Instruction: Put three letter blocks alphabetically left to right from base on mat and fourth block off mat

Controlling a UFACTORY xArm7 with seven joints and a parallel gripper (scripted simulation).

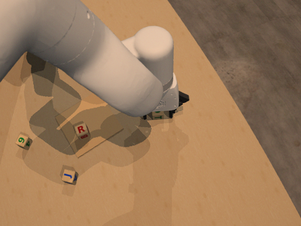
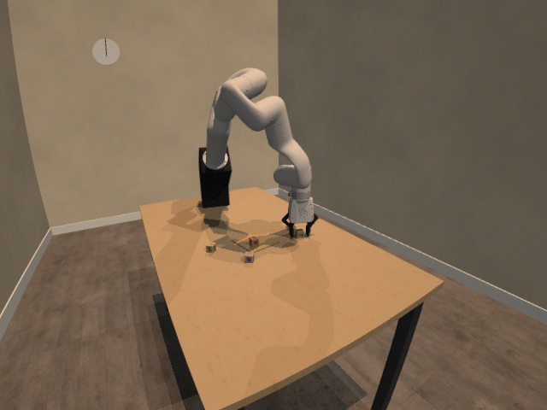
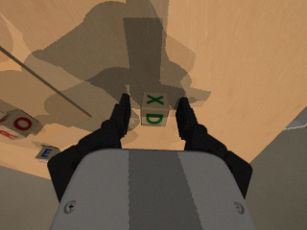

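Now: hand 10 mm above the green D block. Round my hand: tan mat 190 mm to the right, 20 mm below, 20 mm behind.
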